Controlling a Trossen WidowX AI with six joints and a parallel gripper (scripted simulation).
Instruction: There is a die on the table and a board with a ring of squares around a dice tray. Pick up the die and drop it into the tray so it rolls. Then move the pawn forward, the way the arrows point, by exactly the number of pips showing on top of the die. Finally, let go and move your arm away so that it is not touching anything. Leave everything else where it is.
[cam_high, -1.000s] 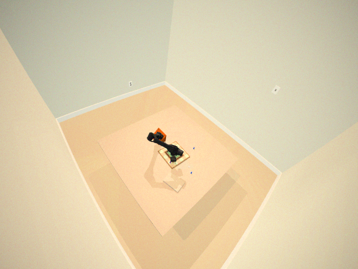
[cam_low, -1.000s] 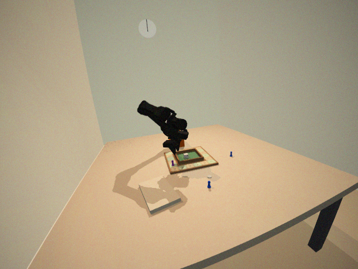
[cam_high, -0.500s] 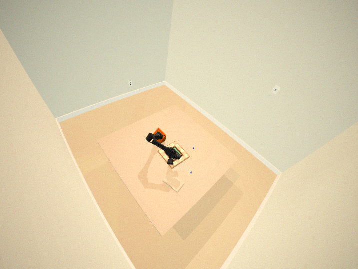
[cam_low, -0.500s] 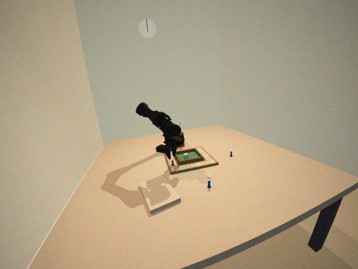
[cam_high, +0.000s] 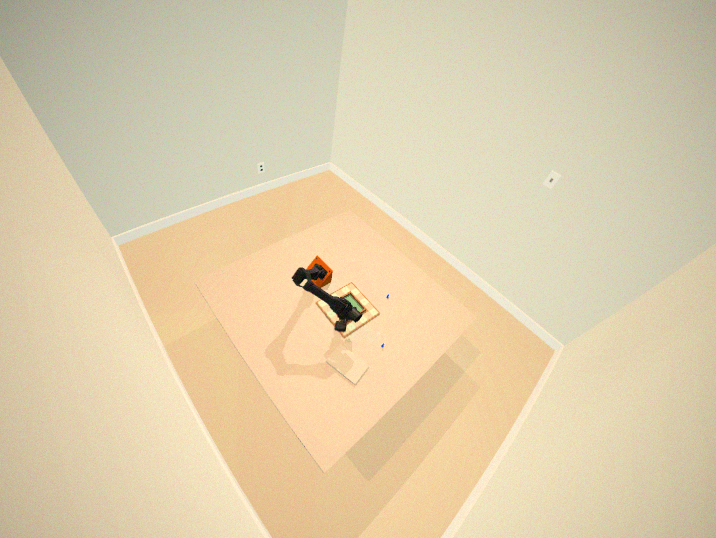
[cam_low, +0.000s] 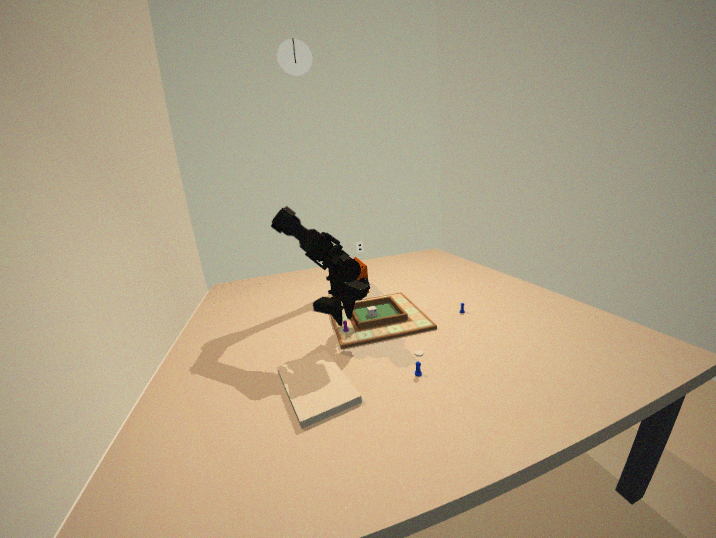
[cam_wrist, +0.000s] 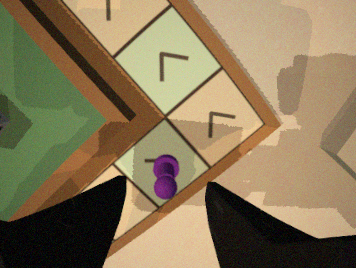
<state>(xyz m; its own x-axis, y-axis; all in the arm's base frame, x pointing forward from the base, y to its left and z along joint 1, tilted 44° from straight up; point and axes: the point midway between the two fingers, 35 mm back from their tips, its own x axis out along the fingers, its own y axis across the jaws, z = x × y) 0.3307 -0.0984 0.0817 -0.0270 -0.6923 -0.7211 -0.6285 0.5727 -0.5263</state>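
Now: the purple pawn 10 mm below my gripper tip. The rest, counted from my gripper tip: green dice tray: 60 mm behind, 120 mm to the left, 30 mm below; white die: 60 mm behind, 110 mm to the left, 10 mm below; white disc: 180 mm ahead, 140 mm to the left, 40 mm below.
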